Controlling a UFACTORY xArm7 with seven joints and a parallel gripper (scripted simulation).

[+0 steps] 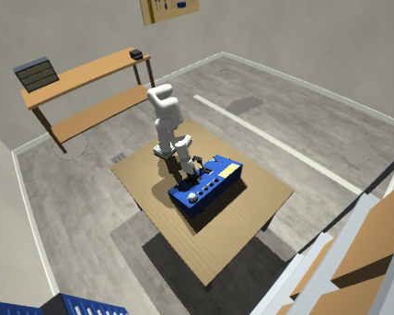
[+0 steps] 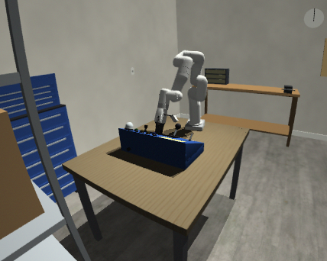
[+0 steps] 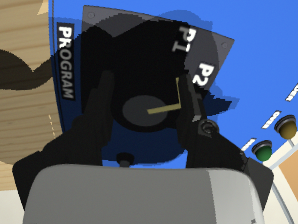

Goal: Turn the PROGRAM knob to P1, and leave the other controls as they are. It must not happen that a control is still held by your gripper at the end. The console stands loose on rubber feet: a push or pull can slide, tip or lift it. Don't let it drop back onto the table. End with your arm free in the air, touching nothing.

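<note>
The blue console is 50 mm to the left of my hand, 40 mm ahead of it and 30 mm below it. Round my hand: black ball-handled lever: 120 mm to the left, 10 mm above; mode knob: 120 mm to the right, 20 mm behind; toggle: 240 mm to the left, 40 mm ahead, 10 mm below.
</note>
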